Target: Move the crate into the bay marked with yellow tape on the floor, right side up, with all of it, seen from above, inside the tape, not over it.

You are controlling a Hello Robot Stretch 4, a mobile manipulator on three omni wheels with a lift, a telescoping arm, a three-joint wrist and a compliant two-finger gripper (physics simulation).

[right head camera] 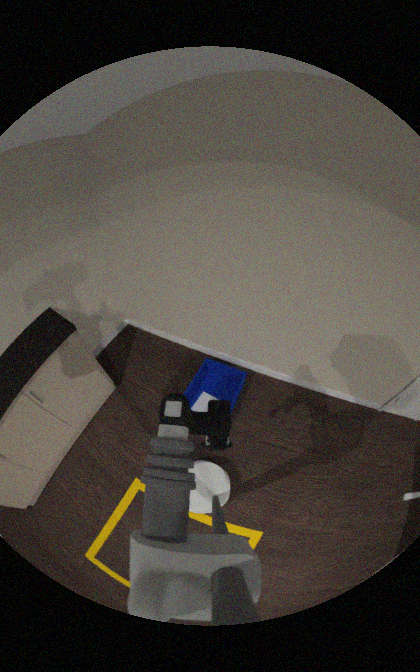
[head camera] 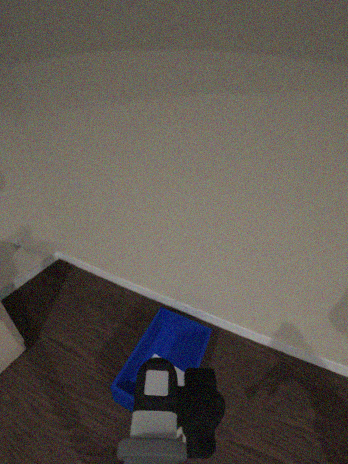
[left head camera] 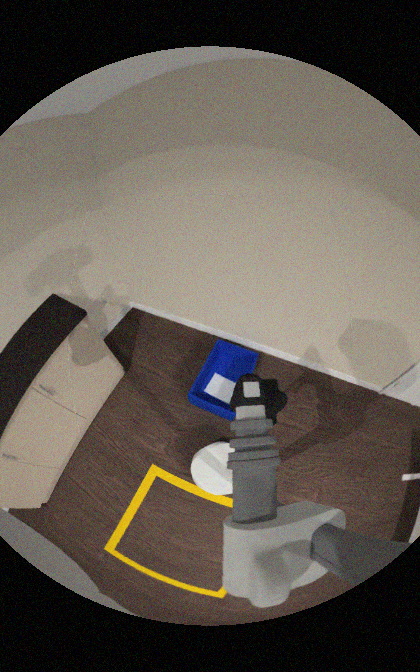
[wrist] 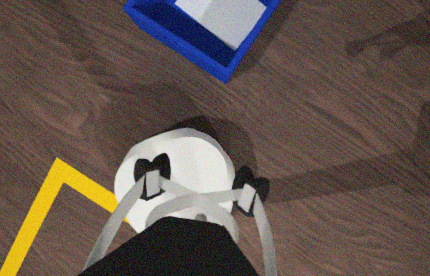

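Seen in the pictures: gripper, between the fingertips: (wrist: 202,175); robot's base, origin of its link: (wrist: 181,179).
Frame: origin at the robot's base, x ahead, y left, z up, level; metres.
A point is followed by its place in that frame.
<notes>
The blue crate (head camera: 175,335) @[x 1.002, y -0.120, z -0.010 m] (left head camera: 235,357) (right head camera: 222,377) (wrist: 175,47) @[x 0.483, y 0.083, z 0.086 m] stands upright on the floor near the wall, with a white block (left head camera: 218,387) (right head camera: 203,401) (wrist: 235,25) @[x 0.622, y -0.115, z -0.002 m] inside. Yellow tape (left head camera: 131,509) (right head camera: 114,519) (wrist: 35,218) @[x -0.297, y 0.619, z -0.027 m] outlines the bay on the floor; the crate is outside it. My gripper (wrist: 202,175) @[x 0.219, y -0.087, z 0.787 m] is open, its fingertips apart and clear of the crate's near edge. It hangs over the right part of a round white object in the wrist view. In the head camera view its fingers are hidden. The arm covers part of the tape in both side head views.
The round white object (left head camera: 210,470) (right head camera: 212,482) (wrist: 200,150) @[x 0.153, y -0.063, z 0.186 m] stands between crate and bay, overlapping the tape's far edge in view. A beige cabinet (head camera: 7,345) @[x 0.728, y 0.918, z 0.208 m] (left head camera: 65,425) (right head camera: 55,425) stands at the left. A wall with a white baseboard (head camera: 125,285) @[x 1.460, y 0.347, z 0.003 m] runs behind the crate.
</notes>
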